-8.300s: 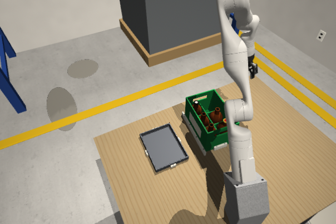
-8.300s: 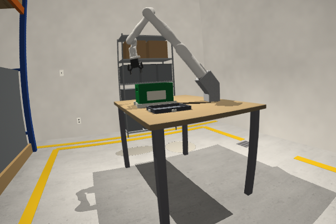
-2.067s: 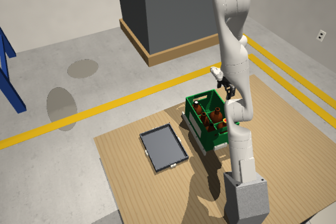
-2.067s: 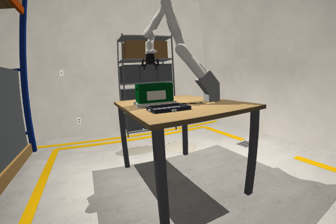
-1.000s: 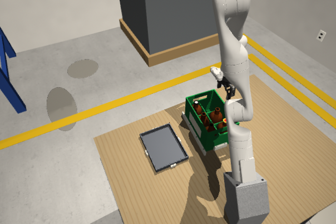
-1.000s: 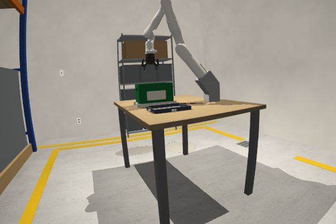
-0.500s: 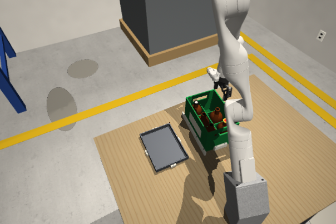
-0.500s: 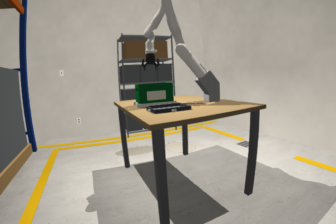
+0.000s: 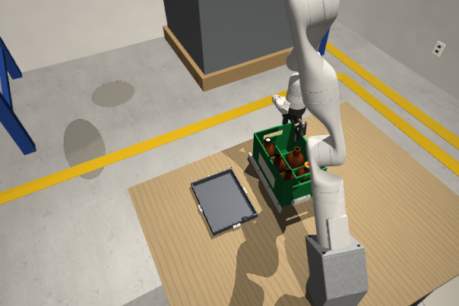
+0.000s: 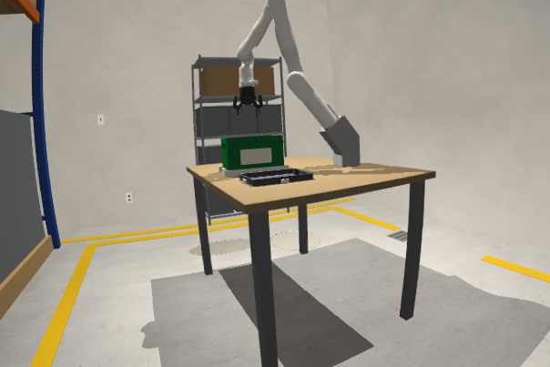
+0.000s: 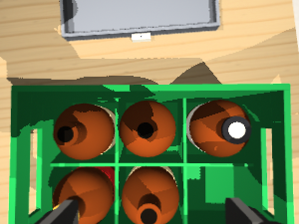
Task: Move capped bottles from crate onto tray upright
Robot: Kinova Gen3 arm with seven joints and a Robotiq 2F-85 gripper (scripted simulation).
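Right now my hand is 90 mm past the brown bottle, 50 mm to the left of it and 190 mm above it. Round my hand: green crate: 200 mm below; grey tray: 50 mm behind, 290 mm to the left, 270 mm below.
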